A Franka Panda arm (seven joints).
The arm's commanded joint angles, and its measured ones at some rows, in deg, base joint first. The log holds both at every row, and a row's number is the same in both.
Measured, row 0:
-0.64, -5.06, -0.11, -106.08, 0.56, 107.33, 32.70
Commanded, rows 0 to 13:
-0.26, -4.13, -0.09, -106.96, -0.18, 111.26, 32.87
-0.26, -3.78, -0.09, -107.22, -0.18, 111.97, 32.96
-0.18, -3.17, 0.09, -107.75, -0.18, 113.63, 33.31
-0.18, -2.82, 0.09, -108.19, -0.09, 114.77, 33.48
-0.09, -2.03, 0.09, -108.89, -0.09, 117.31, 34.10
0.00, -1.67, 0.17, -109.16, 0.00, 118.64, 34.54
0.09, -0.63, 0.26, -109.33, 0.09, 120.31, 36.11
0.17, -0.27, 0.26, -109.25, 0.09, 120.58, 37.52
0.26, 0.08, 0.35, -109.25, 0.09, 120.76, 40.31
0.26, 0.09, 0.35, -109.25, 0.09, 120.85, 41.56
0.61, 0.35, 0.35, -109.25, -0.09, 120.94, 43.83
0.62, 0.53, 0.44, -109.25, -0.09, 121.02, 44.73
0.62, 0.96, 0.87, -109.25, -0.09, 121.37, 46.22
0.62, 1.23, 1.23, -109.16, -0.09, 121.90, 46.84
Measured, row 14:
0.18, 0.83, 0.25, -109.18, 0.56, 120.38, 41.58
